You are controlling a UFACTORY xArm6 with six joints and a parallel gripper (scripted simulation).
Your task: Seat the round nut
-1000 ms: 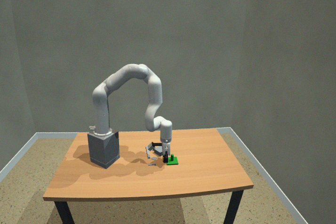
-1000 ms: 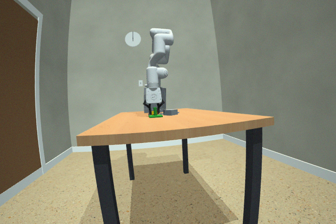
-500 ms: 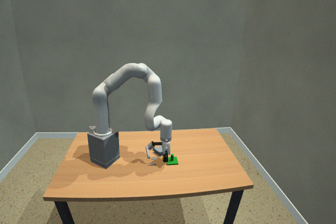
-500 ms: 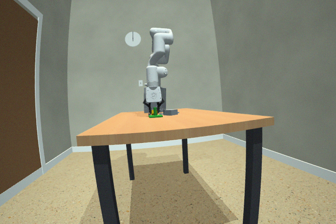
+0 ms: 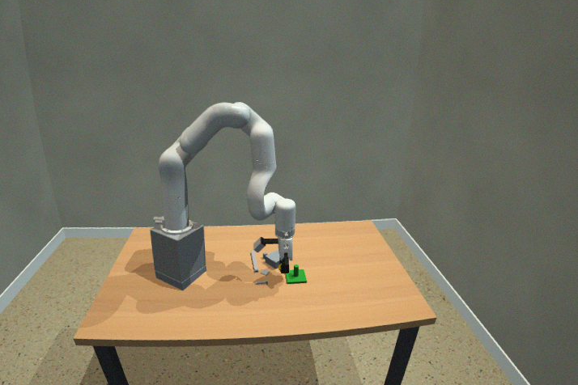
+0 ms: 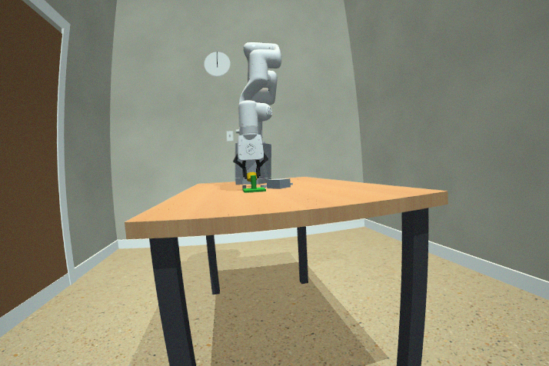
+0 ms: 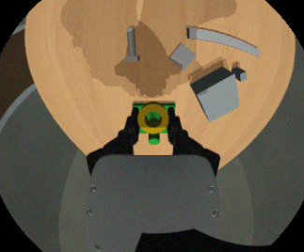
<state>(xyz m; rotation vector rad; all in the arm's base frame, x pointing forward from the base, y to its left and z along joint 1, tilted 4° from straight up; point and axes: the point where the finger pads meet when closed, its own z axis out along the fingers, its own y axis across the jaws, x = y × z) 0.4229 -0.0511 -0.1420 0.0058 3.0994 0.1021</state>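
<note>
The small square piece lies 7 cm behind my hand, 4 cm to the left of it and 6 cm below it. From my hand the other things lie so: bolt-like piece 8 cm behind, 3 cm to the right, 6 cm below; then grey block 2 cm behind, 11 cm to the left, 5 cm below; then long bar 12 cm behind, 12 cm to the left, 6 cm below.
</note>
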